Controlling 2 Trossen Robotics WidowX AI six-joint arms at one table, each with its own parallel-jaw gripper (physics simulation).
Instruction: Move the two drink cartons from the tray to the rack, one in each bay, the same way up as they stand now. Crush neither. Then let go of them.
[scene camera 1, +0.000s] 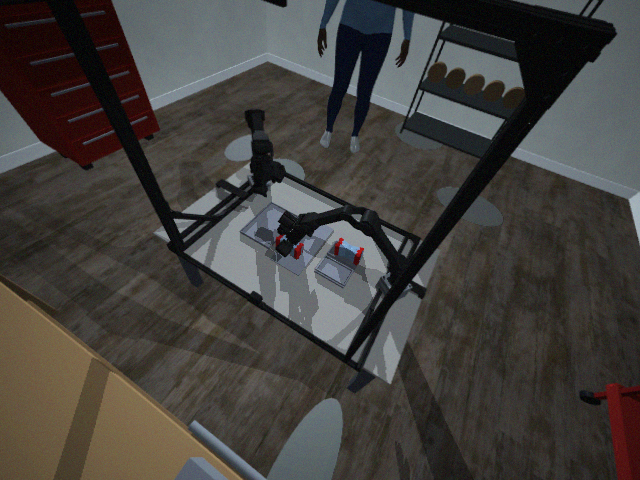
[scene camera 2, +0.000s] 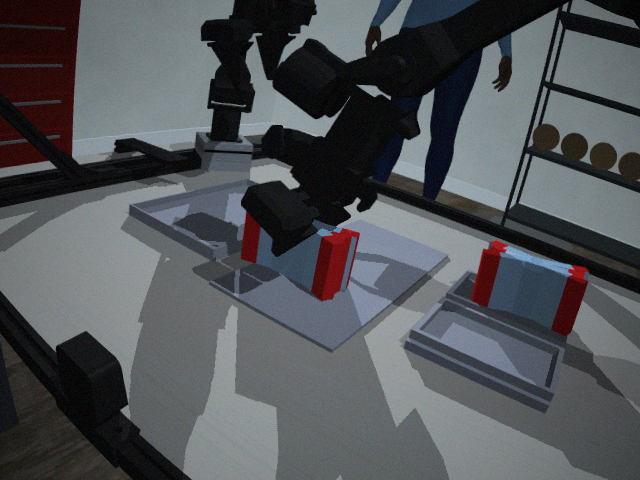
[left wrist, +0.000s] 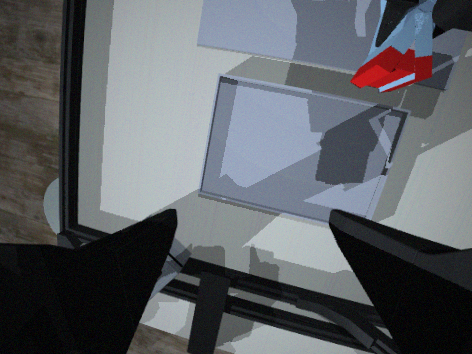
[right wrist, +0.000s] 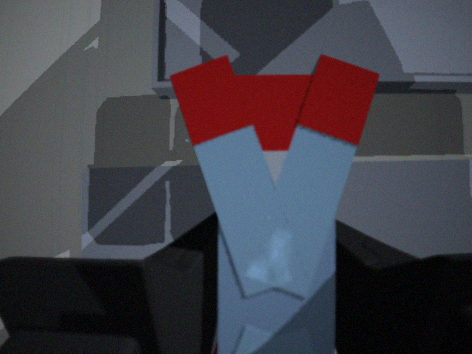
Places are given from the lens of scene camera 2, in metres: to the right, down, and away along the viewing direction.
my left gripper (scene camera 2: 255, 84): -0.10, -0.23, 0.66
my right gripper (scene camera 2: 283, 250): -0.04, 0.01, 0.55
flat grey mat (scene camera 2: 386, 265): 0.09, 0.03, 0.62
shallow tray (scene camera 2: 210, 221): -0.15, -0.03, 0.64
